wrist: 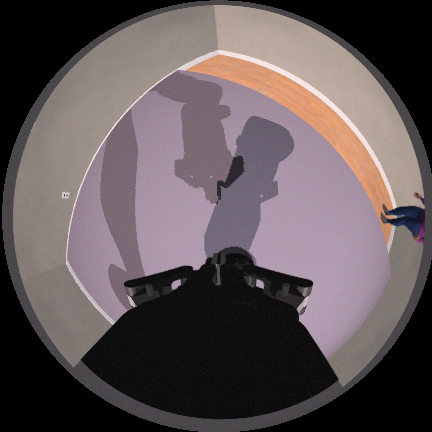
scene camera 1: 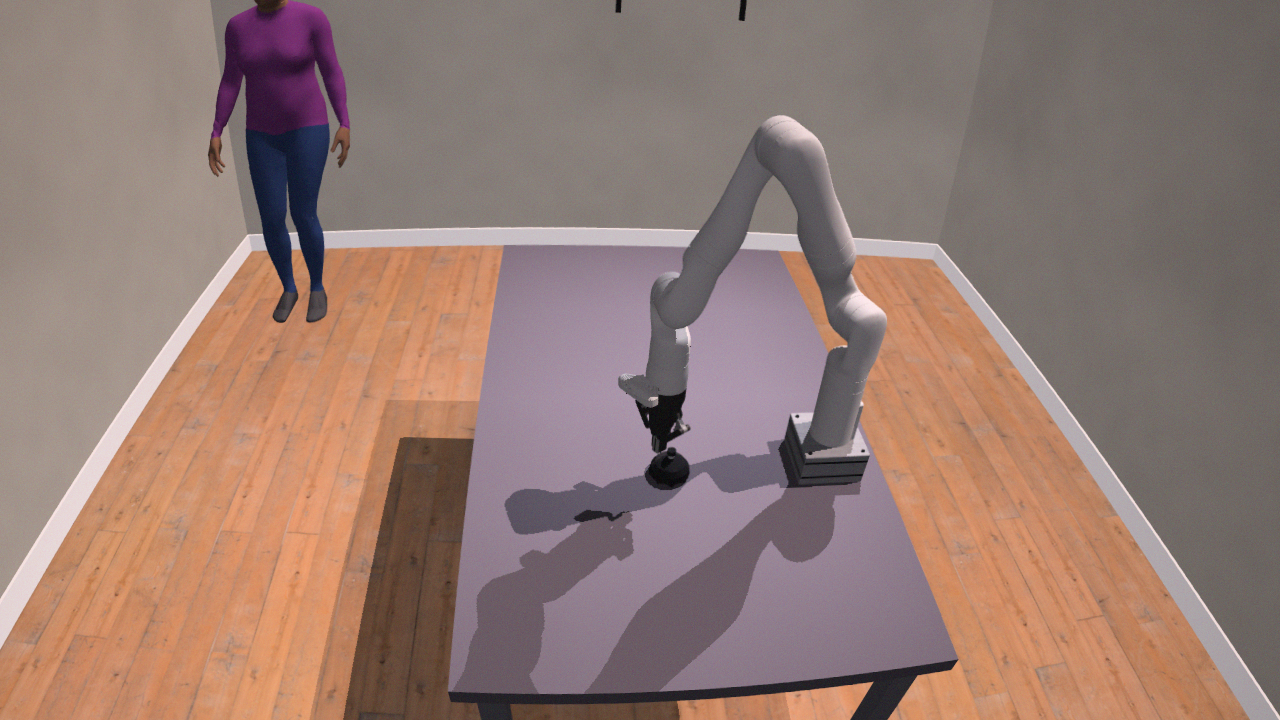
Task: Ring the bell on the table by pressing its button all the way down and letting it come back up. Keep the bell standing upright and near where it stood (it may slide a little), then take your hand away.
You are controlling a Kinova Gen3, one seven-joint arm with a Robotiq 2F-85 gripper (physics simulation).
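A dark round bell stands upright on the purple-grey table, with its small button showing on top. In the wrist view a dark rounded edge of the bell shows beyond the fingers; the rest is hidden behind the gripper. My gripper is shut and empty and points down. In the scene view its fingertips are just above and slightly left of the button, with a small gap seeming to show between them. The exact height above the button is hard to tell.
The arm's base stands on the table to the right of the bell. A person in a purple top stands on the floor beyond the table, at the far left in the scene view. Arm shadows fall across the table.
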